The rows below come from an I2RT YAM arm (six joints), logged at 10 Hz.
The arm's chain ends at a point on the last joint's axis. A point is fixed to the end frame.
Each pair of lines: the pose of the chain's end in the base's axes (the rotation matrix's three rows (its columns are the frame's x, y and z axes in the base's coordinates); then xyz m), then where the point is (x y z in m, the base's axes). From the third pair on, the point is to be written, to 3 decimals.
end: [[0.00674 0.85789 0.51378], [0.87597 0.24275 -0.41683], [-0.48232 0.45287 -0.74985]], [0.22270 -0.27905 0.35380]
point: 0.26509 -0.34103 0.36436
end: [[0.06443 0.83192 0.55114], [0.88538 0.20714 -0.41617], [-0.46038 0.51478 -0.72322]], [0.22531 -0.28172 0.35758]
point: 0.26510 -0.34516 0.36951
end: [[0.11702 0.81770 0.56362], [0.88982 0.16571 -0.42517], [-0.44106 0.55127 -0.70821]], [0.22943 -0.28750 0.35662]
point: 0.266 -0.353 0.369
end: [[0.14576 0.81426 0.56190], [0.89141 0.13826 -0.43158], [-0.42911 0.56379 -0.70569]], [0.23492 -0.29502 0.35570]
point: 0.270 -0.361 0.368
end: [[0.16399 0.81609 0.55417], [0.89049 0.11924 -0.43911], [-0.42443 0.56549 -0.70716]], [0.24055 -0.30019 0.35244]
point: 0.274 -0.367 0.364
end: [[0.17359 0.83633 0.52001], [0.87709 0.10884 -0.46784], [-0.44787 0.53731 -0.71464]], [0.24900 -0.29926 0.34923]
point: 0.281 -0.367 0.361
